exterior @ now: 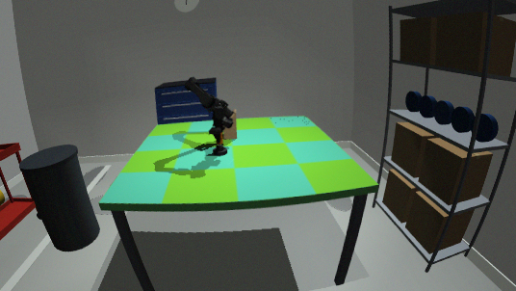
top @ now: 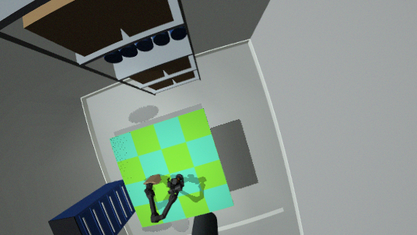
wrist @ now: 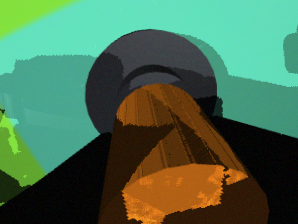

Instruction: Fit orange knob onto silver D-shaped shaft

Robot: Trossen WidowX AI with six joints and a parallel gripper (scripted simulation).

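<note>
My gripper tip is now 40 mm above the dark round pedestal. Also, from my gripper tip: orange knob 30 mm above.
</note>
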